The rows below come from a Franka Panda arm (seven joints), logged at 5 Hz.
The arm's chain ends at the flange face. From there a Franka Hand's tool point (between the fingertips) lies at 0.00 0.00 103.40 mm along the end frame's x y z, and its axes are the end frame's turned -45 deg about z.
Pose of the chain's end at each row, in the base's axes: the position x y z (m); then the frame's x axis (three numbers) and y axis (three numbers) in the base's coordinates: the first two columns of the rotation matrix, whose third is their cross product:
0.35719 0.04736 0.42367 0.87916 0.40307 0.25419 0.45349 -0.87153 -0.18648
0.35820 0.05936 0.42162 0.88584 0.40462 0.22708 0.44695 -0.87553 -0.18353
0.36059 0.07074 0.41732 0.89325 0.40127 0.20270 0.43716 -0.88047 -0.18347
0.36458 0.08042 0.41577 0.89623 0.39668 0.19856 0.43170 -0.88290 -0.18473
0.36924 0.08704 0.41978 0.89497 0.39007 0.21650 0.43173 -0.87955 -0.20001
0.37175 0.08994 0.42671 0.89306 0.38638 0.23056 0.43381 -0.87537 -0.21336
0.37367 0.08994 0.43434 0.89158 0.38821 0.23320 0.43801 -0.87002 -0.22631
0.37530 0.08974 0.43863 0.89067 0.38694 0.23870 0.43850 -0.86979 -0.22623
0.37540 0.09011 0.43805 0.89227 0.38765 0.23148 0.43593 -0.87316 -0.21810
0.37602 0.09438 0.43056 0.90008 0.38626 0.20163 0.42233 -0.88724 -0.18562
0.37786 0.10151 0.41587 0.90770 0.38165 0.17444 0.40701 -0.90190 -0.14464
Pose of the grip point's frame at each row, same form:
0.37232 0.07623 0.32554 0.30099 0.90128 0.31160 0.94233 -0.33125 0.04788
0.37108 0.08667 0.32273 0.31034 0.90520 0.29035 0.94242 -0.33298 0.03079
0.37143 0.09685 0.31786 0.32250 0.90633 0.27306 0.94074 -0.33885 0.01360
0.37513 0.10640 0.31624 0.32847 0.90480 0.27103 0.93899 -0.34381 0.00978
0.38086 0.11521 0.32097 0.32756 0.89776 0.29452 0.93812 -0.34611 0.01166
0.38409 0.11998 0.32854 0.32474 0.89219 0.31390 0.93824 -0.34577 0.01216
0.38556 0.12137 0.33655 0.32072 0.88970 0.32492 0.94016 -0.34069 0.00487
0.38772 0.12140 0.34098 0.31973 0.88864 0.32876 0.93987 -0.34143 0.00882
0.38756 0.12067 0.34002 0.32268 0.89153 0.31790 0.93918 -0.34331 0.00946
0.38710 0.12046 0.33112 0.33782 0.90050 0.27383 0.93509 -0.35425 0.01132
0.38842 0.12243 0.31516 0.35404 0.90761 0.22562 0.92964 -0.36787 0.02107

